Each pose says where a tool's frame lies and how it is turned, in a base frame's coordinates. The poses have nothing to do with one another.
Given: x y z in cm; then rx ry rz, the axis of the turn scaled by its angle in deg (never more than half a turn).
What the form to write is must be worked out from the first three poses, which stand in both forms.
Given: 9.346 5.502 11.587 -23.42 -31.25 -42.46
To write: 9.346 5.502 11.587 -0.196 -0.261 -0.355 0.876
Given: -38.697 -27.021 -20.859 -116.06 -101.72 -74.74
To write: -38.697 -27.021 -20.859 -0.675 -0.592 -0.435 0.074
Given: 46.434 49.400 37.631 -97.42 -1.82 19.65
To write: 46.434 49.400 37.631 -0.747 -0.014 0.151 0.647
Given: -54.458 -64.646 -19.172 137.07 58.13 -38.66
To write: -54.458 -64.646 -19.172 0.868 0.368 -0.245 0.226
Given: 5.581 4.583 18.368 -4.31 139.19 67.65
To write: 5.581 4.583 18.368 -0.027 0.877 0.426 0.218
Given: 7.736 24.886 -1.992 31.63 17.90 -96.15
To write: 7.736 24.886 -1.992 0.240 0.136 -0.731 0.624
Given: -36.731 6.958 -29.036 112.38 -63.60 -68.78
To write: -36.731 6.958 -29.036 0.735 -0.416 -0.450 0.290
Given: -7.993 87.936 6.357 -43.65 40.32 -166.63
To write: -7.993 87.936 6.357 -0.247 0.228 -0.942 0.027
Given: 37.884 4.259 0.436 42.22 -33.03 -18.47
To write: 37.884 4.259 0.436 0.354 -0.277 -0.155 0.880
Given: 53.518 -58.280 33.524 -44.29 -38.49 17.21
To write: 53.518 -58.280 33.524 -0.368 -0.320 0.143 0.861
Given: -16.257 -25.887 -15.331 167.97 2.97 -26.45
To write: -16.257 -25.887 -15.331 0.984 0.017 -0.155 0.087
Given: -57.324 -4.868 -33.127 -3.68 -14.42 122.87
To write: -57.324 -4.868 -33.127 -0.026 -0.103 0.876 0.471
